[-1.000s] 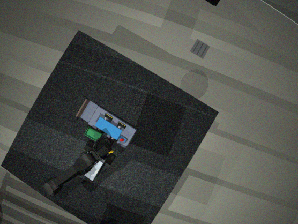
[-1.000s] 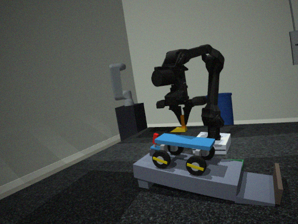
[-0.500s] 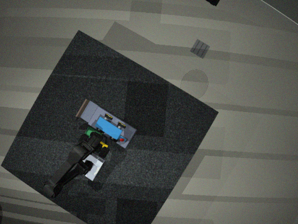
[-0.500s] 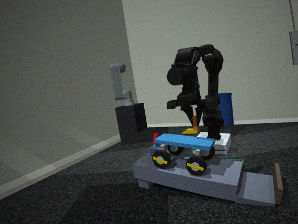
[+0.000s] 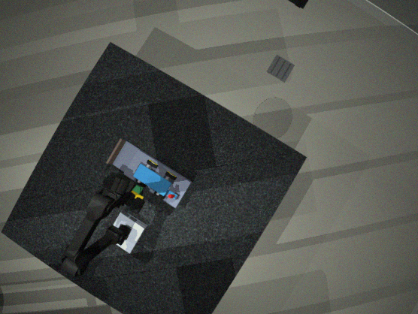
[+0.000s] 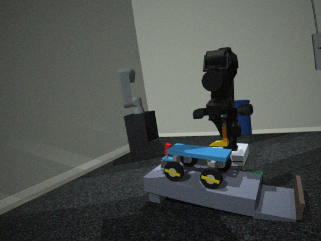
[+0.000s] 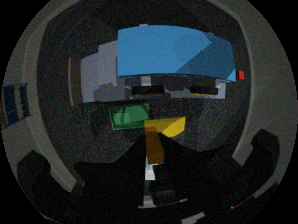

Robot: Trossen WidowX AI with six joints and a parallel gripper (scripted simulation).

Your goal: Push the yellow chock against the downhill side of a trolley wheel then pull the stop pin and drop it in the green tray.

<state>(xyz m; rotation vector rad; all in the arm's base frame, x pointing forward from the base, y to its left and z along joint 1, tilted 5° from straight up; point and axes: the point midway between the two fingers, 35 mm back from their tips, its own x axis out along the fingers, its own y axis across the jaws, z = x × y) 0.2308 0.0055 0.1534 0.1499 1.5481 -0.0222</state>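
My gripper tip is 70 mm short of the red-headed stop pin, 190 mm to the left of it and 30 mm above it. Also, from my gripper tip: yellow chock: 20 mm to the right, 10 mm below; blue trolley: 100 mm ahead, 70 mm to the right, 50 mm below; grey ramp: 100 mm ahead, 70 mm to the right, 120 mm below.
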